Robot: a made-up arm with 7 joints.
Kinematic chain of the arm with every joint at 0, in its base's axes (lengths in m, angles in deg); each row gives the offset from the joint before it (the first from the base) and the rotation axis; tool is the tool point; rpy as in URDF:
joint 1: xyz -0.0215 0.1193 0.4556 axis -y
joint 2: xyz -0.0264 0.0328 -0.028 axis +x
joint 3: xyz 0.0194 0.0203 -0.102 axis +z
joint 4: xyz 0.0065 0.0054 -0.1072 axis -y
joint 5: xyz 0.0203 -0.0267 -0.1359 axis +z
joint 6: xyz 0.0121 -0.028 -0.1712 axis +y
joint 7: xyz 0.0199 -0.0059 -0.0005 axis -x
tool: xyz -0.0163 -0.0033 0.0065 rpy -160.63 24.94 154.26
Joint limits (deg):
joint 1: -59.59..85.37
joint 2: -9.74..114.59
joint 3: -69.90..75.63
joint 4: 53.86..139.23
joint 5: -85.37..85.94
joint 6: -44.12..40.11
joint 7: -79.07..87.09
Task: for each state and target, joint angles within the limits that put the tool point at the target. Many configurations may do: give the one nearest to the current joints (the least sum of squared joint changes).
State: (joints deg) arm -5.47 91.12 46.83 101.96 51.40 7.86 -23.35
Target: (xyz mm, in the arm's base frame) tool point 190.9 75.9 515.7
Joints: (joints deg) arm -26.94 114.59 53.43 119.76 52.30 10.35 -26.96
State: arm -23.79 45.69 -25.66 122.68 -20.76 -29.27 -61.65
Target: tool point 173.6 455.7 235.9
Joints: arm -16.26 94.17 -21.49 71.37 -28.55 -29.88 -60.40
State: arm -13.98 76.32 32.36 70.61 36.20 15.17 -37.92
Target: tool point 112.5 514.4 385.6
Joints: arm -29.99 40.30 67.72 79.22 41.44 14.11 -35.55
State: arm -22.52 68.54 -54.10 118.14 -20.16 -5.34 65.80
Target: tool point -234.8 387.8 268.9
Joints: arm -58.53 99.78 -69.90 89.49 -23.69 -5.76 64.65
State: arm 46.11 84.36 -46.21 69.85 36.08 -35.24 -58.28
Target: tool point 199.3 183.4 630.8
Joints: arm 72.54 79.25 -22.05 108.79 42.37 -35.05 -58.66
